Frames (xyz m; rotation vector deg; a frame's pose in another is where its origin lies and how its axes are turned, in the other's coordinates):
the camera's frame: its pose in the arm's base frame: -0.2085 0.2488 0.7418 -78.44 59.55 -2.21
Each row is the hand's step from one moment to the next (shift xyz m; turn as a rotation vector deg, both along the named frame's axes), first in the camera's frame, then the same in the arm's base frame.
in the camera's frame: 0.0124 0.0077 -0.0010 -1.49 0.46 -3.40
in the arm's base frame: 0.0025 -0.0058 -0.0132 -3.21 -1.64 0.99
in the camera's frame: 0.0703 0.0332 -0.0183 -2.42 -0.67 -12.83
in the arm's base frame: 0.0118 -0.0455 -0.0646 -8.98 -8.70 3.83
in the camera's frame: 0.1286 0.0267 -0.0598 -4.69 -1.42 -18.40
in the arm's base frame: 0.0234 -0.1128 -0.0869 -13.34 -11.89 6.56
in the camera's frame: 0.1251 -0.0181 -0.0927 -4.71 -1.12 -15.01
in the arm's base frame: 0.0248 -0.1484 -0.0440 -11.42 -9.18 5.83
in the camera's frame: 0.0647 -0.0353 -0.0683 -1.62 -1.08 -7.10
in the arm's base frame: 0.0140 -0.0995 0.0011 -4.76 -4.84 2.85
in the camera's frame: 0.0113 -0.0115 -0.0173 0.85 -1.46 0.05
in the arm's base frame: 0.0020 -0.0230 0.0053 1.30 -0.85 0.67
